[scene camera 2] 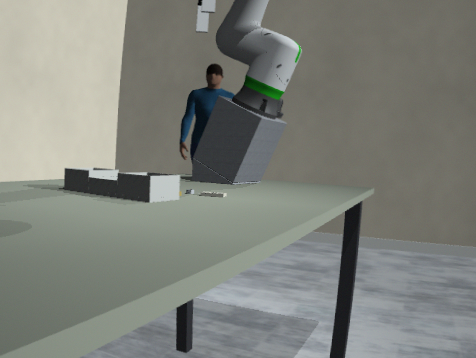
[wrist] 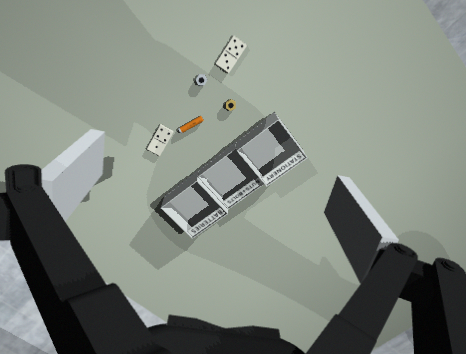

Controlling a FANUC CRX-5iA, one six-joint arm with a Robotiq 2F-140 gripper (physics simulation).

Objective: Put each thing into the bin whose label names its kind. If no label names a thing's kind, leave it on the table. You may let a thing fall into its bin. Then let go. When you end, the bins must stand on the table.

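Pixels of known places: gripper, fingertip midpoint: [scene camera 2: 204, 22] [wrist: 221, 174]; arm's base at its link origin: [scene camera 2: 253, 109].
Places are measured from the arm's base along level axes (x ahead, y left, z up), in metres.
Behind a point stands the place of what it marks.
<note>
My gripper [wrist: 221, 174] @(x 0.440, y 0.091, z 0.142 m) is open and empty, its pads wide apart above the table and bins. In the wrist view three joined bins are labelled BATTERIES [wrist: 209, 223] @(x 0.612, y -0.088, z -0.190 m), NUTS+BOLTS [wrist: 243, 193] @(x 0.612, y -0.007, z -0.205 m) and STATIONERY [wrist: 285, 168] @(x 0.616, y 0.080, z -0.191 m); they look empty. An orange cylinder with a metal end [wrist: 190, 124] @(x 0.462, y 0.003, z -0.223 m), like a battery, lies beside a domino [wrist: 160, 140] @(x 0.450, y -0.055, z -0.226 m). A brass nut [wrist: 230, 105] @(x 0.482, y 0.074, z -0.224 m) lies near the STATIONERY end. A silver nut [wrist: 200, 80] @(x 0.420, y 0.064, z -0.225 m) [scene camera 2: 190, 191] @(x 0.428, y 0.071, z -0.228 m) lies farther off, near a second domino [wrist: 231, 53] @(x 0.421, y 0.128, z -0.226 m). One domino [scene camera 2: 213, 194] @(x 0.434, y 0.133, z -0.229 m) shows in the scene view; I cannot tell which.
The bin row [scene camera 2: 165, 188] @(x 0.581, y 0.121, z -0.210 m) stands on the green-grey table [scene camera 2: 240, 222] @(x 0.690, y 0.334, z -0.233 m). A big grey block [scene camera 2: 227, 142] @(x 0.083, y -0.041, z -0.109 m) under the arm stands behind the things in the scene view. A person in blue [scene camera 2: 205, 105] stands beyond the table. Table edges show at the wrist view's corners.
</note>
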